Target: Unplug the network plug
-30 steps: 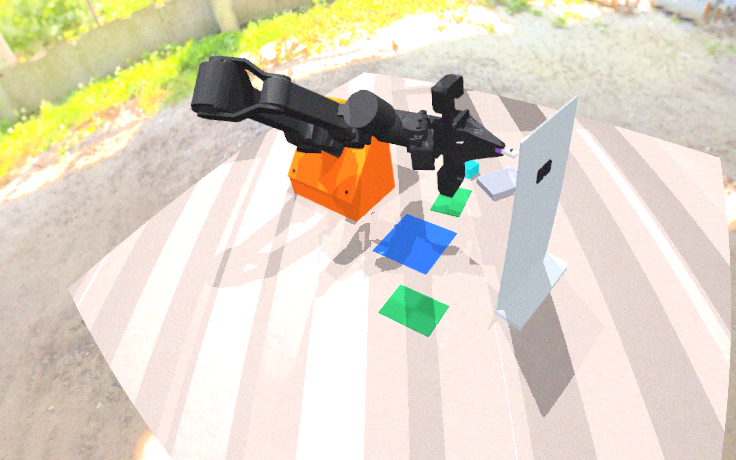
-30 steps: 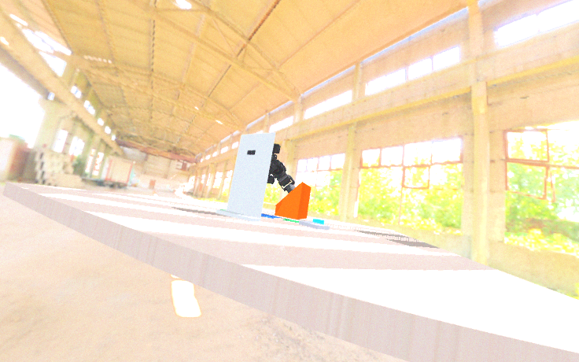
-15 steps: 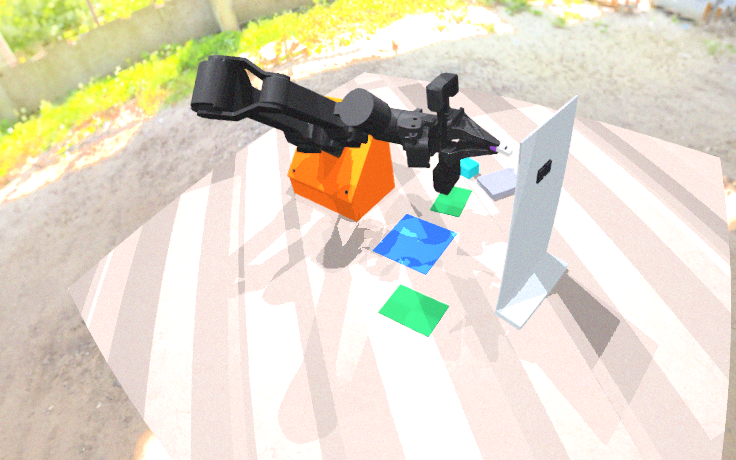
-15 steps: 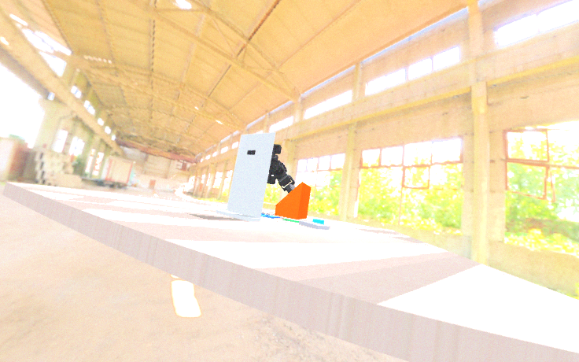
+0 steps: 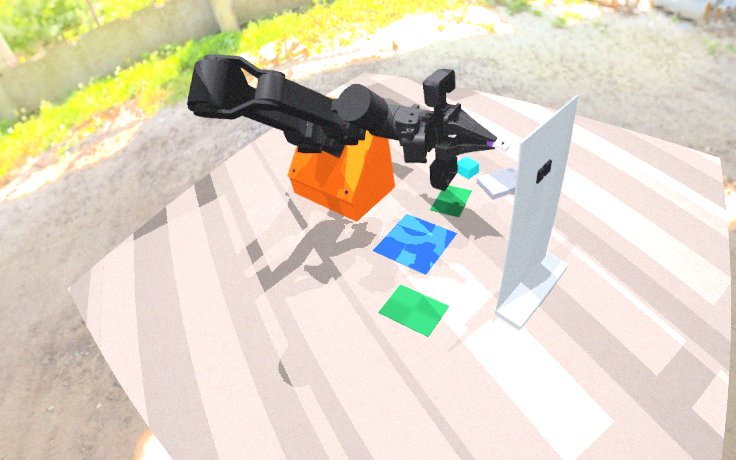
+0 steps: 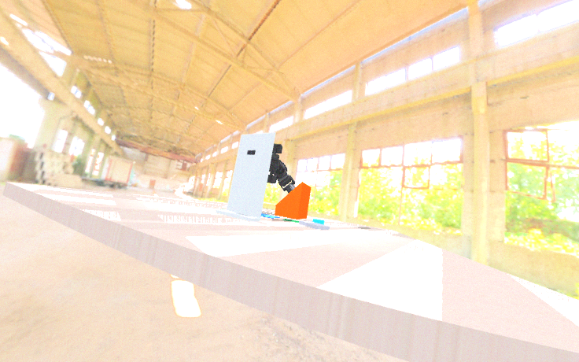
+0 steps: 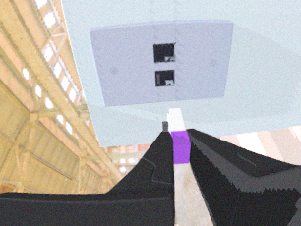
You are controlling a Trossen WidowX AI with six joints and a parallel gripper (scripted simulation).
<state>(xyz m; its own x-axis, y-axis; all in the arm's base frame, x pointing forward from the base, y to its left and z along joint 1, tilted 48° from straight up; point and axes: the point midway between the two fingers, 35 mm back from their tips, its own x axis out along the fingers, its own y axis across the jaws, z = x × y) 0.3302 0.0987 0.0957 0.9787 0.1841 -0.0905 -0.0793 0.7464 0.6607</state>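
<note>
The blue square is 250 mm below my gripper tip, 140 mm behind it and 40 mm to the right of it. Round my gripper tip: pale flat plate (240 mm below, 220 mm to the left, 80 mm behind); cyan cube (240 mm below, 210 mm to the left, 180 mm behind); grey upright panel (100 mm below, 90 mm ahead, 10 mm to the right).
</note>
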